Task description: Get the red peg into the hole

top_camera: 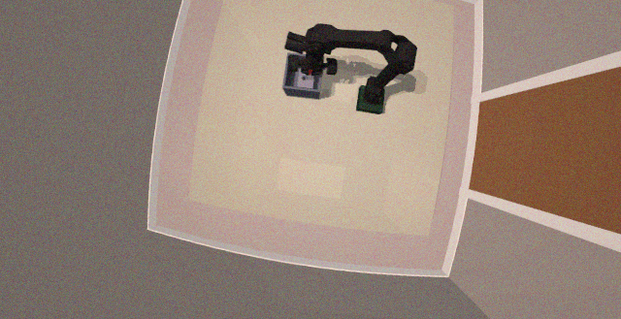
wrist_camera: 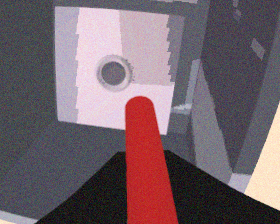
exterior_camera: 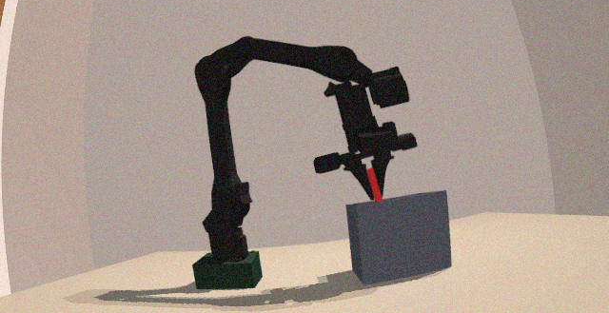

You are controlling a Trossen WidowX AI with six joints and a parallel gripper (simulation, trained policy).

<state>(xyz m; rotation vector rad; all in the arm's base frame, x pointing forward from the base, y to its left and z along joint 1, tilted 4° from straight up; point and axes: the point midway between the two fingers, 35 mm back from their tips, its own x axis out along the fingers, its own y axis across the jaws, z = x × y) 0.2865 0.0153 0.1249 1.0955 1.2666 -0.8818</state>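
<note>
Now: gripper tip 20 mm below the red peg and 10 mm to the left of it. The rest, counted from my gripper tip: pale plate 100 mm below, 30 mm ahead, 10 mm to the right.
</note>
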